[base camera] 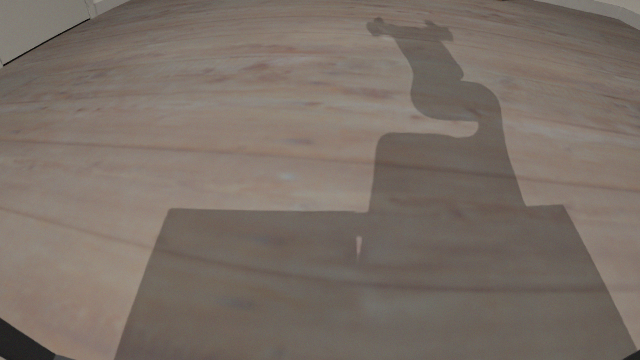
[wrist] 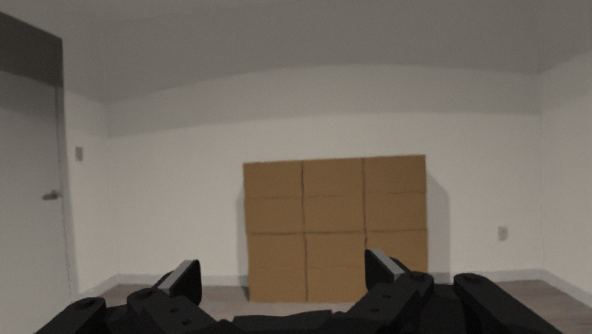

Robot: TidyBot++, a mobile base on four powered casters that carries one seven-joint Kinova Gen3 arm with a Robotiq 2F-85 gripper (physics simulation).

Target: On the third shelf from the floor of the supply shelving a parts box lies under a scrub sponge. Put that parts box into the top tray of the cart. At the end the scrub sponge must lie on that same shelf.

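My gripper (wrist: 283,273) is open, its two fingers wide apart at the bottom of the wrist view, with nothing between them. It points level across the room toward a far wall. The supply shelving, the parts box, the scrub sponge and the cart do not show in either view. In the base camera view the shadow of the arm and base lies on the floor.
A block of stacked brown cardboard boxes (wrist: 335,210) stands on the floor against the far wall, ahead in the wrist view. A grey door (wrist: 30,200) with a handle is at the left. The wooden floor (base camera: 225,125) stretches ahead of the base.
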